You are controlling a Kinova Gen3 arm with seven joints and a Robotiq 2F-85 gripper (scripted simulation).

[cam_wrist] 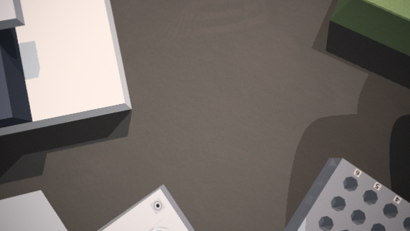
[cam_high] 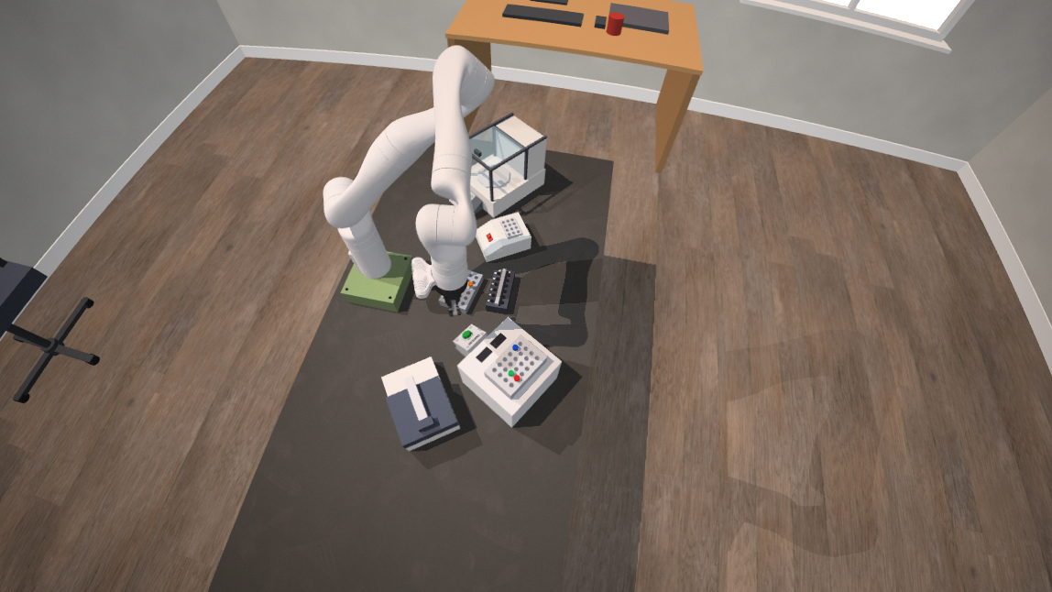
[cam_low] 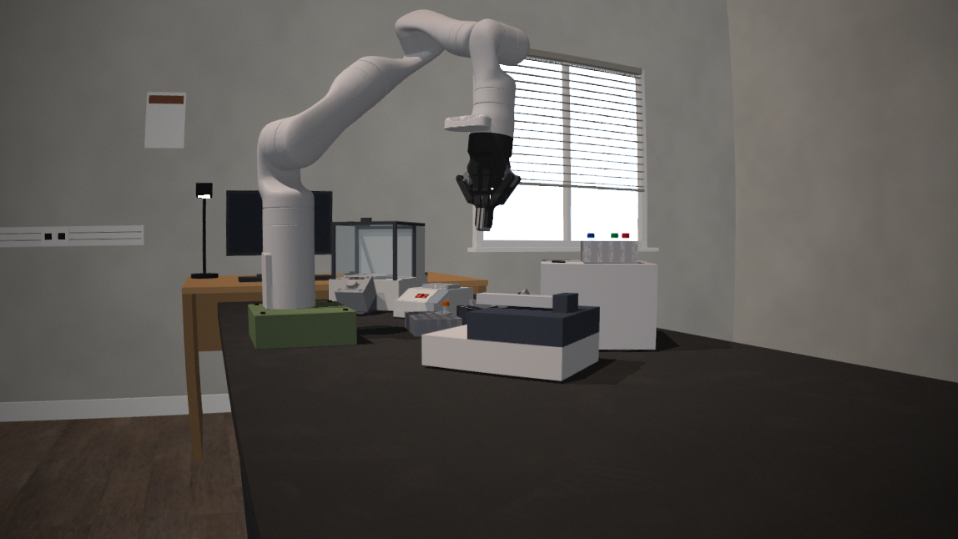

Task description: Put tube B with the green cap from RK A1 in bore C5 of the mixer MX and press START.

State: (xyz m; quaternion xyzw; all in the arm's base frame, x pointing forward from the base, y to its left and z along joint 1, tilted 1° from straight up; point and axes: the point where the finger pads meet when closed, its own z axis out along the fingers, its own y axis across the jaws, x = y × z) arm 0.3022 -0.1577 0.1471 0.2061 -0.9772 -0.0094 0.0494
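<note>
My gripper is now 130 mm above the green start key, 30 mm short of it and 10 mm to the left of it. Round my hand: blue-capped tube 170 mm ahead, 70 mm to the right, 50 mm below; red-capped tube 190 mm ahead, 140 mm to the right, 50 mm below; orange-capped tube 170 mm below, 150 mm to the left, 10 mm behind.
</note>
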